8 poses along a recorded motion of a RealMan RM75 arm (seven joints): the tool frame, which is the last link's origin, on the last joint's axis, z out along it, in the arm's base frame.
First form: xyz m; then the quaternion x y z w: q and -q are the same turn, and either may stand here.
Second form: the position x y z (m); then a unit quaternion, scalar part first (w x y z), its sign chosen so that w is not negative. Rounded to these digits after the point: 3 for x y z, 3 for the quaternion.
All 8 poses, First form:
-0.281 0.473 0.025 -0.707 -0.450 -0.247 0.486
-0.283 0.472 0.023 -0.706 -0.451 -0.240 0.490
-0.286 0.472 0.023 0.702 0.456 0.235 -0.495
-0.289 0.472 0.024 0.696 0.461 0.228 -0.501
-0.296 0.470 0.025 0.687 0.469 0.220 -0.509
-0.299 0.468 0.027 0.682 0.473 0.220 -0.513
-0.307 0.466 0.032 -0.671 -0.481 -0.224 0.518
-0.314 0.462 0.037 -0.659 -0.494 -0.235 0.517
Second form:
-0.281 0.473 0.025 0.486 -0.707 -0.450 -0.247
-0.283 0.472 0.023 0.490 -0.706 -0.451 -0.240
-0.286 0.472 0.023 0.495 -0.702 -0.456 -0.235
-0.289 0.472 0.024 0.501 -0.696 -0.461 -0.228
-0.296 0.470 0.025 0.509 -0.687 -0.469 -0.220
-0.299 0.468 0.027 0.513 -0.682 -0.473 -0.220
-0.307 0.466 0.032 0.518 -0.671 -0.481 -0.224
-0.314 0.462 0.037 0.517 -0.659 -0.494 -0.235

